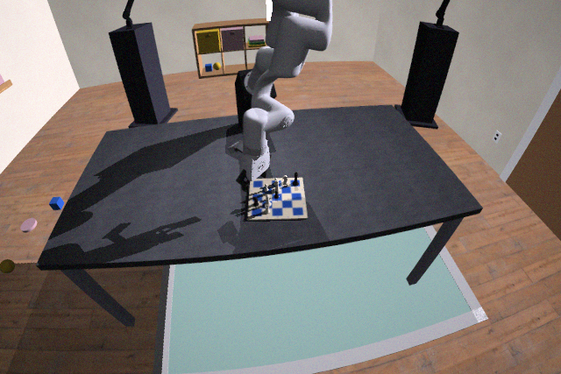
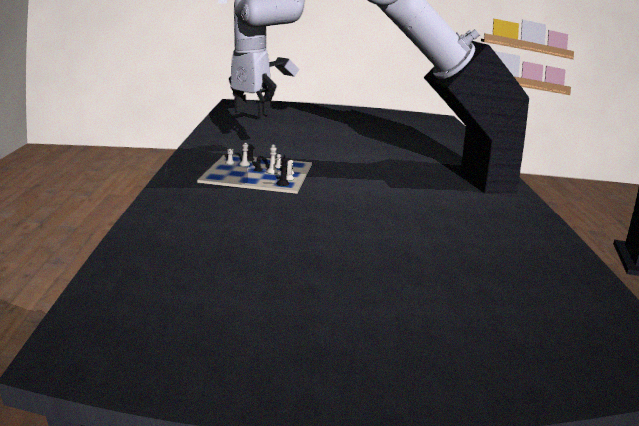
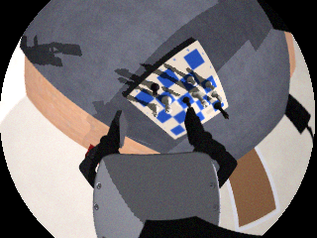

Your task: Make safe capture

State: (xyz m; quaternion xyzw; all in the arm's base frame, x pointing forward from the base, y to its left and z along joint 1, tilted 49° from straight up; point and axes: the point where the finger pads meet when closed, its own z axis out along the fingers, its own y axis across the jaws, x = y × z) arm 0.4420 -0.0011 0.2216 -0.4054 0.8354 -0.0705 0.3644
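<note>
My hand is 50 mm past the blue-and-cream chessboard, 70 mm to the right of it and 120 mm above it. The rest, counted from my hand: white piece 80 mm behind, 70 mm to the left, 90 mm below.
</note>
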